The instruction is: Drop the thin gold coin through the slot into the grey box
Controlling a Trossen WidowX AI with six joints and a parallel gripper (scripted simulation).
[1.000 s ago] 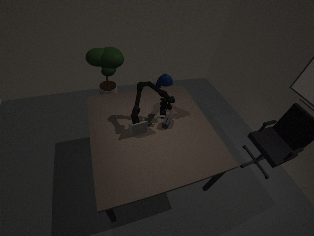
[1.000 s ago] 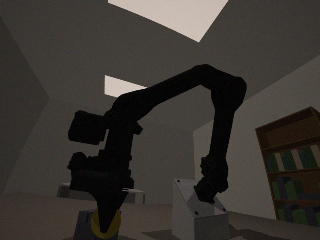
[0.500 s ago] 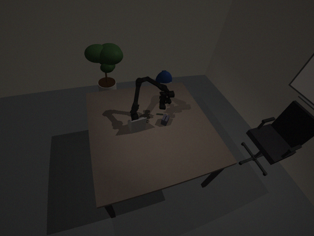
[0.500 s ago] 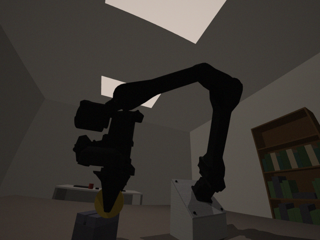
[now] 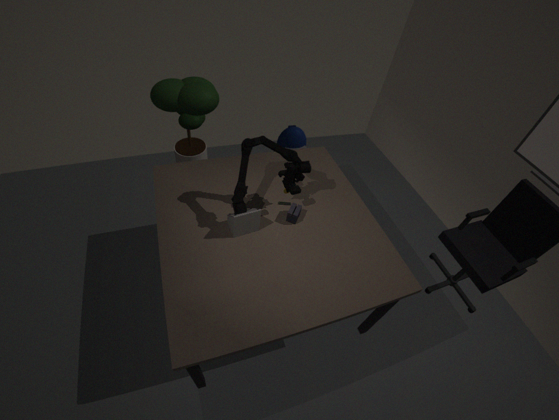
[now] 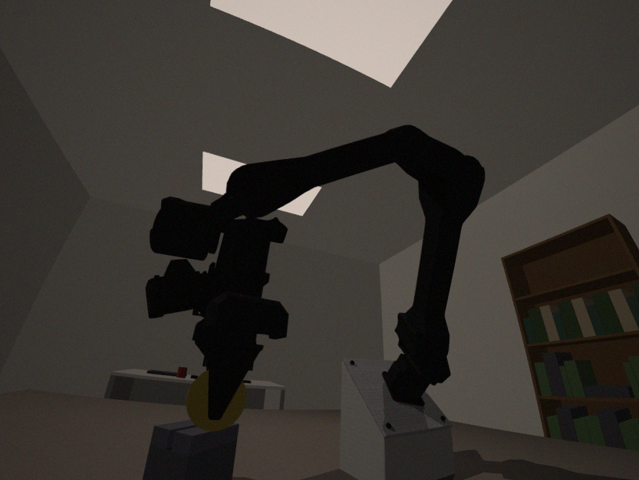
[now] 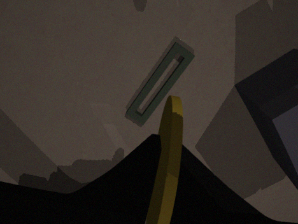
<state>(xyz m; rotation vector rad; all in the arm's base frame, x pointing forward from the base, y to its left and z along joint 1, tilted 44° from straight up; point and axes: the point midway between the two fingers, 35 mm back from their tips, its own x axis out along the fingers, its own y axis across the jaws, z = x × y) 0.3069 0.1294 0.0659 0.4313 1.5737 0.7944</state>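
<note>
My gripper tip is 20 mm below the gold coin.
</note>
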